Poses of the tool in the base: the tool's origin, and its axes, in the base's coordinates. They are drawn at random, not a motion.
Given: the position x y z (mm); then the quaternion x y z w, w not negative.
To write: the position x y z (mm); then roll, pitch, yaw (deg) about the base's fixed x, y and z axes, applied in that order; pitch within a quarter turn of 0, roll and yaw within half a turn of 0. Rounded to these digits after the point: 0 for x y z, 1 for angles.
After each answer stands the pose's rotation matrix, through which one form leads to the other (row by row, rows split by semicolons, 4 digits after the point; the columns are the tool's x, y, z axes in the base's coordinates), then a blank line. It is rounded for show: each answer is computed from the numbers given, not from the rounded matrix.
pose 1, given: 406, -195, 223, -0.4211, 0.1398, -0.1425, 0.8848
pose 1, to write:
406, -195, 223, -52.3, 7.3, -21.9
0.9203 0.1344 0.3674; -0.3699 0.6048 0.7053; -0.1274 -0.7850 0.6063

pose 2, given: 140, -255, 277, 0.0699, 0.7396, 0.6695, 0.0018
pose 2, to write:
140, -255, 277, 96.0, -5.2, 173.9
-0.9902 0.1010 0.0962; 0.1058 0.0939 0.9899; 0.0909 0.9904 -0.1036

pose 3, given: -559, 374, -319, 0.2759, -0.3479, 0.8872, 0.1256
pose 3, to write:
-559, 374, -319, -42.1, -35.2, 177.8
-0.8162 -0.4148 0.4021; 0.0309 -0.7264 -0.6866; 0.5769 -0.5480 0.6057

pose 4, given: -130, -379, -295, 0.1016, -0.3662, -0.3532, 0.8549
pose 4, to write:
-130, -379, -295, 31.3, -33.7, -54.6
0.4823 0.5295 -0.6979; -0.6783 0.7299 0.0850; 0.5543 0.4324 0.7112

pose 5, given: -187, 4, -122, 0.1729, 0.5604, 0.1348, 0.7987
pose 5, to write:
-187, 4, -122, 53.8, 58.1, 50.6
0.3356 -0.0215 0.9418; 0.4091 0.9039 -0.1251; -0.8485 0.4273 0.3121

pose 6, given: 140, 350, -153, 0.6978, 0.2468, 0.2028, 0.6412
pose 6, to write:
140, 350, -153, 95.5, 1.9, 37.2
0.7959 0.0844 0.5995; 0.6044 -0.0560 -0.7947; -0.0335 0.9949 -0.0956

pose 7, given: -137, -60, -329, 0.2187, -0.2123, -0.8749, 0.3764
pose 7, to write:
-137, -60, -329, 33.4, 12.9, -129.6
-0.6210 0.5657 -0.5425; -0.7515 -0.6265 0.2068; -0.2229 0.5361 0.8142

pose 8, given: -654, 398, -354, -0.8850, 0.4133, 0.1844, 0.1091
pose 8, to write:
-654, 398, -354, -177.4, 24.6, -49.5
0.5903 -0.7718 -0.2362; -0.6913 -0.6345 0.3455; -0.4166 -0.0407 -0.9082

